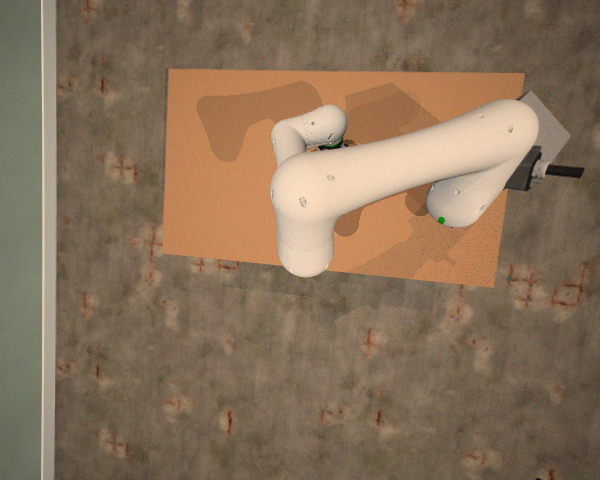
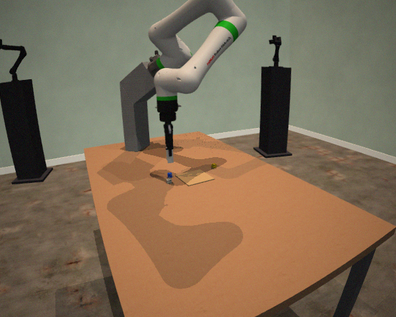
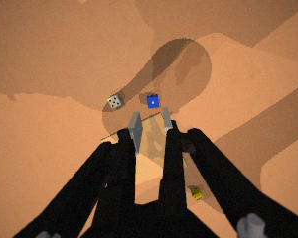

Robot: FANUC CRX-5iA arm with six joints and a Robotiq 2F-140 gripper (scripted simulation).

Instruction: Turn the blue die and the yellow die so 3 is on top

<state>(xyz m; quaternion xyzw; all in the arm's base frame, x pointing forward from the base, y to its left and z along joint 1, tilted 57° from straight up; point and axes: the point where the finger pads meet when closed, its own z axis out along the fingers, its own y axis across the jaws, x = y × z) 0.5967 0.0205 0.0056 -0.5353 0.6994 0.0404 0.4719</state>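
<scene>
Right now my hand is 1 cm to the left of the blue die and 10 cm above it. Round my hand: yellow die (7 cm behind, 23 cm to the left, 10 cm below); white die (7 cm ahead, 2 cm to the right, 10 cm below); tan mat (3 cm ahead, 11 cm to the left, 11 cm below).
</scene>
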